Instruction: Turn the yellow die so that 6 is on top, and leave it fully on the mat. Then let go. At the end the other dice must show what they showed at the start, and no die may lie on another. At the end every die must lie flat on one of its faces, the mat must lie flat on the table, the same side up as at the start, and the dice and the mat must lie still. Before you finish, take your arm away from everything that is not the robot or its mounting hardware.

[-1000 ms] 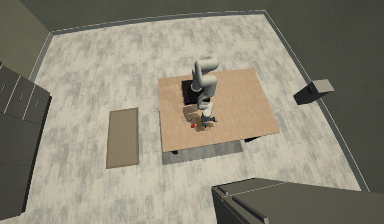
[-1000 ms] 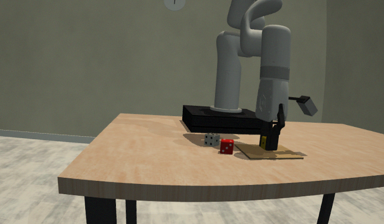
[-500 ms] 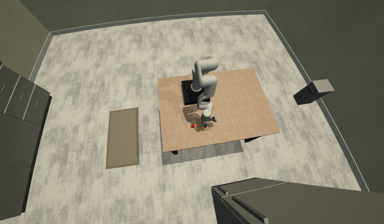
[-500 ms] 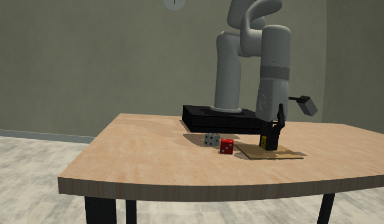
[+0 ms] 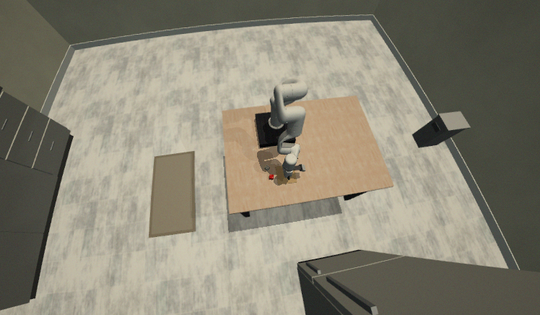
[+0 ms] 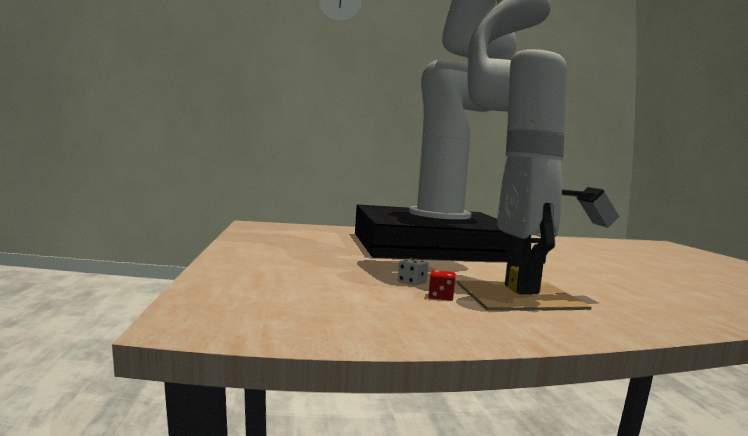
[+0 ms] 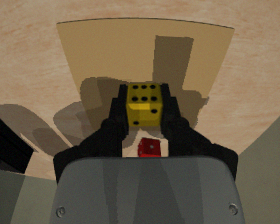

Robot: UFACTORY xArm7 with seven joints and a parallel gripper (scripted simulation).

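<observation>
The yellow die is 1 cm below my hand. Also, from my hand: white die (6 cm behind, 13 cm to the right, 1 cm below); red die (1 cm ahead, 11 cm to the right, 1 cm below); tan mat (3 cm below).
</observation>
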